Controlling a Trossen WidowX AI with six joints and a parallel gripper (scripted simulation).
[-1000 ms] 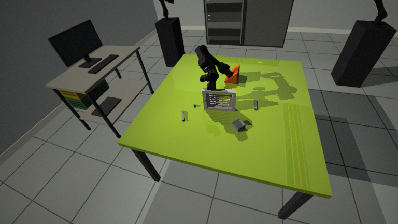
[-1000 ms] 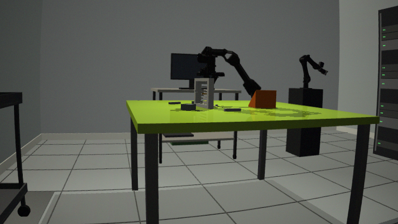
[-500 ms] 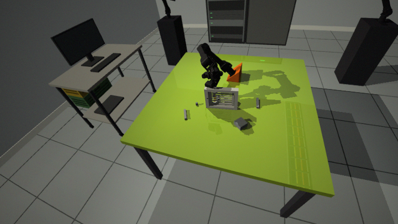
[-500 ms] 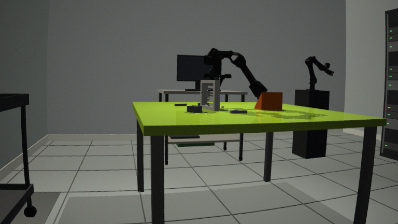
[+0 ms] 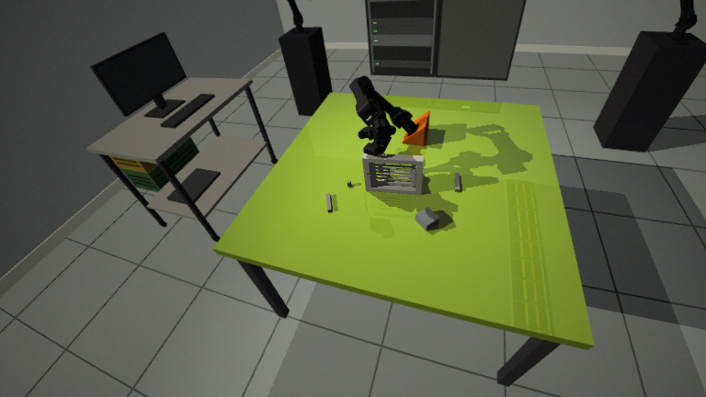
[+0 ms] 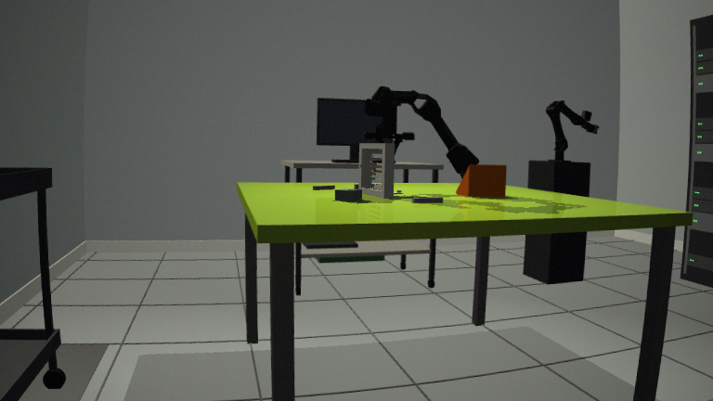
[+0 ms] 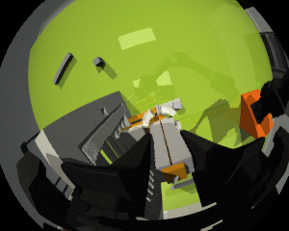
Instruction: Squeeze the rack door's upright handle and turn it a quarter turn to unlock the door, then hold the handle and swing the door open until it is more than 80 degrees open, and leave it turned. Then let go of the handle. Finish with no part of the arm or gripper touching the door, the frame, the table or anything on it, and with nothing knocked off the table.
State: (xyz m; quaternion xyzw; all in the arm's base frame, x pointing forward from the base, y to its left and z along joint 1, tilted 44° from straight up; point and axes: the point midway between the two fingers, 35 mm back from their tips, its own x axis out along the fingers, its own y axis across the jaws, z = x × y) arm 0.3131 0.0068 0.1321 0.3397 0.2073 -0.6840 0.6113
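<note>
The door handle lies 1 cm to the left of my gripper tip and 2 cm below it. Also, from my gripper tip: small piece: 9 cm ahead, 13 cm to the right, 12 cm below.
</note>
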